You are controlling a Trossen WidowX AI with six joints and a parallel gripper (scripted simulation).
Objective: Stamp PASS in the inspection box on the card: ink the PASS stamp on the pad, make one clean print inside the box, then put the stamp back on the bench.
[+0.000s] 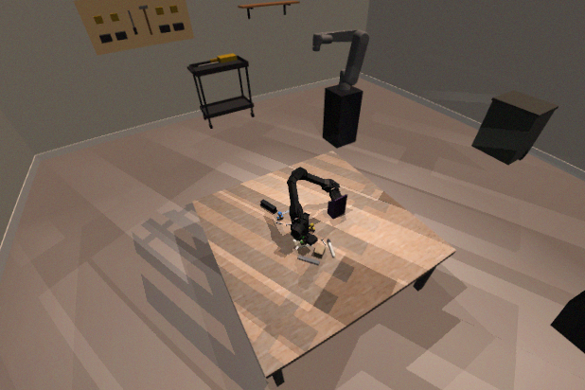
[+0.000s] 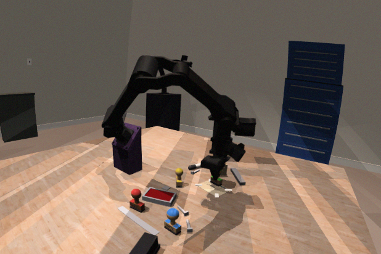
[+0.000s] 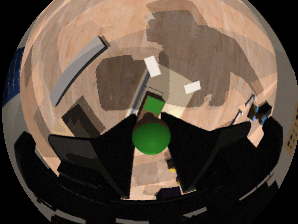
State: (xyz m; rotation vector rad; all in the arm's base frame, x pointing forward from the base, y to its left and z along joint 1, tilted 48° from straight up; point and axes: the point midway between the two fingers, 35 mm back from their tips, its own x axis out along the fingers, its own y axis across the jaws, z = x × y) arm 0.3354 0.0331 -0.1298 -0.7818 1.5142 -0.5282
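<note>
Now: gripper tip 3 cm above the pale card and 2 cm to the left of it. Round my gripper tip: yellow-knobbed stamp (11 cm behind, 7 cm to the right, 1 cm below); red ink pad (18 cm to the right, 10 cm behind, 3 cm below); green-knobbed stamp (right at my gripper tip).
</note>
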